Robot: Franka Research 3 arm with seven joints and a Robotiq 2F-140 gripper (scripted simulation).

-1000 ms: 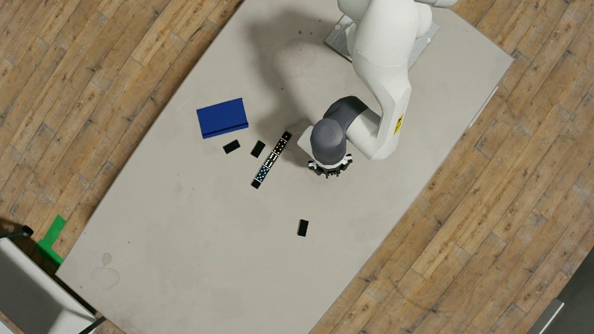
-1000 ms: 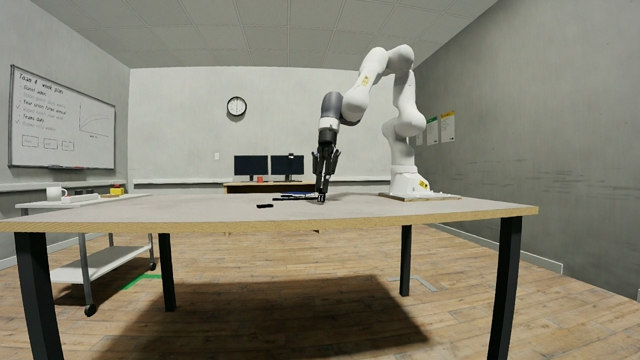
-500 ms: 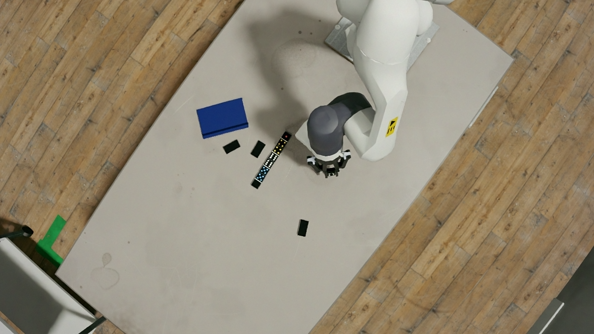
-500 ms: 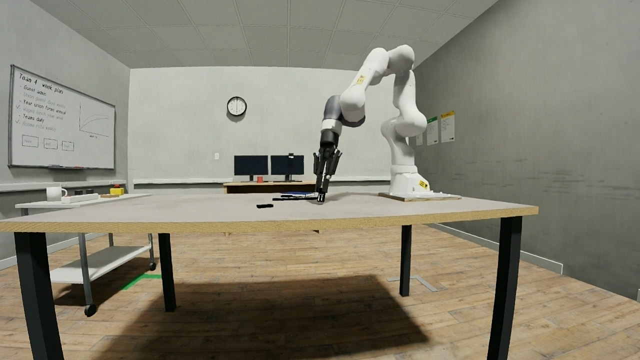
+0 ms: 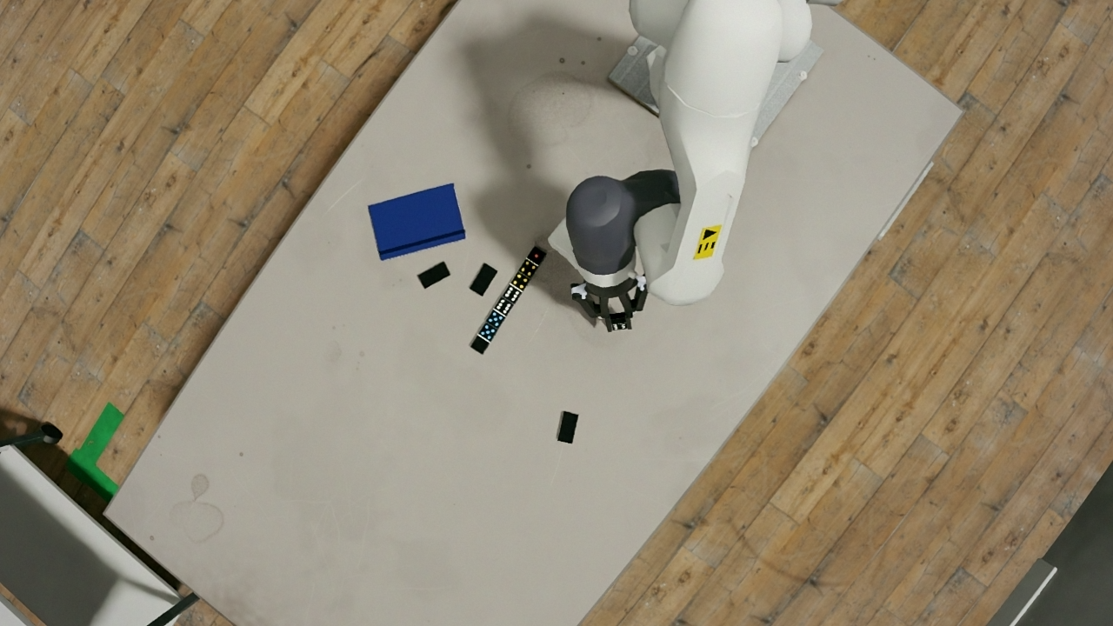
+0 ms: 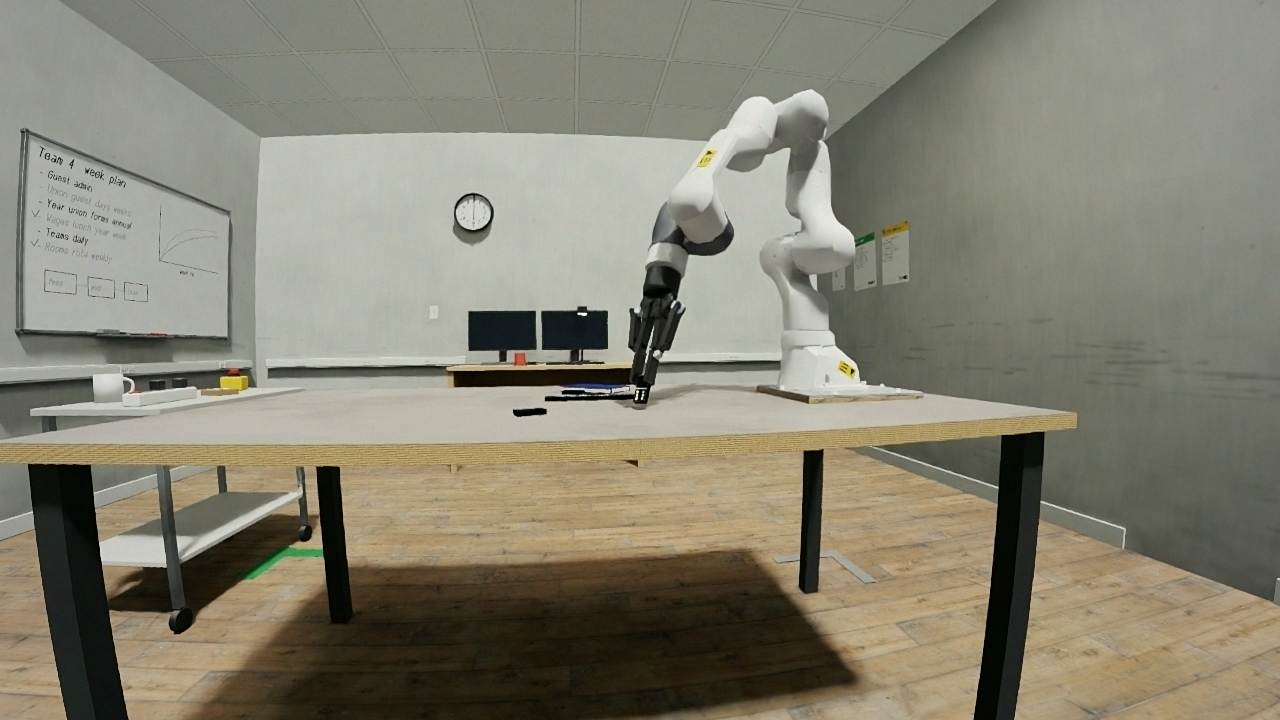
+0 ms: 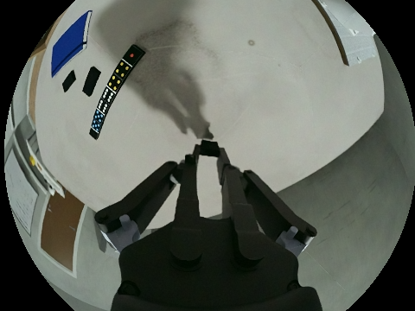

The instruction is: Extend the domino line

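The domino lies 1 cm to the left of my hand and 4 cm below it. From my hand the other things lie so: blue book: 9 cm ahead, 40 cm to the right, 7 cm below.
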